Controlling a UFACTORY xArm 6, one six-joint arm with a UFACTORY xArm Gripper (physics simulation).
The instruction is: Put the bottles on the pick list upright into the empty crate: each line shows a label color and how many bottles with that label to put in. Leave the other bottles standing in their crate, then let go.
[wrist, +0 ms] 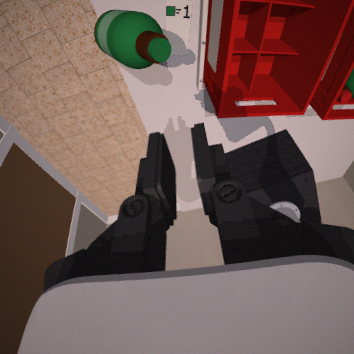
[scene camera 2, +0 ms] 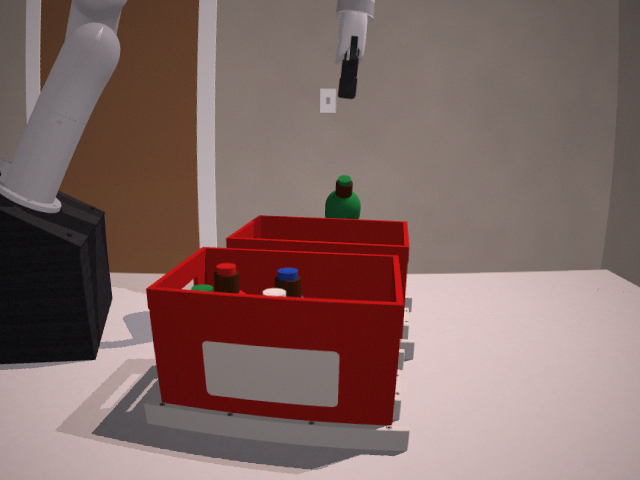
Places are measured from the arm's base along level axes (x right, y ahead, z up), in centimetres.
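Where they show: gripper, fingertip midpoint: (wrist: 181,147) (scene camera 2: 346,97); arm's base at its link origin: (scene camera 2: 27,197).
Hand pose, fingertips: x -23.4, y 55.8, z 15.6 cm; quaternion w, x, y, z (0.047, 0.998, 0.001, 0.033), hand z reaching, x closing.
Note:
Each offset is from my fingertips to the top centre of the thing. "spot": to the spot under its first point.
My gripper (scene camera 2: 347,95) (wrist: 181,147) is shut and empty, with a narrow gap between its fingers, high above the rear crate. A green bottle {dz -15.8, dx -3.9, dy +0.0 cm} (scene camera 2: 342,206) (wrist: 131,37) is clear of the fingers, outside the rear crate on its far side. It looks upright in the scene view, cap up; its lower part is hidden by the crate, so I cannot tell what it rests on. The rear crate {spot: dz -24.8, dx +8.4, dy -11.0 cm} (scene camera 2: 289,229) (wrist: 235,111) shows bare compartments in the wrist view. The front crate {dz -22.5, dx +41.4, dy -11.3 cm} (scene camera 2: 372,361) holds bottles with red {dz -23.7, dx +35.2, dy -19.1 cm} (scene camera 2: 225,269), green {dz -23.7, dx +44.2, dy -20.8 cm} (scene camera 2: 202,287), blue {dz -23.7, dx +37.2, dy -10.9 cm} (scene camera 2: 287,273) and white {dz -23.7, dx +45.4, dy -12.3 cm} (scene camera 2: 273,292) caps.
The pick list {dz -39.8, dx +3.9, dy -2.1 cm} (wrist: 177,31) is partly cut off; a line with a green square and 1 shows. Pale rails {dz -37.0, dx +51.2, dy -12.9 cm} (scene camera 2: 273,431) run along the crates' bases. The black arm base (scene camera 2: 49,304) (wrist: 280,165) stands beside the crates. The table's edge drops to a tiled floor (wrist: 60,95) near the green bottle.

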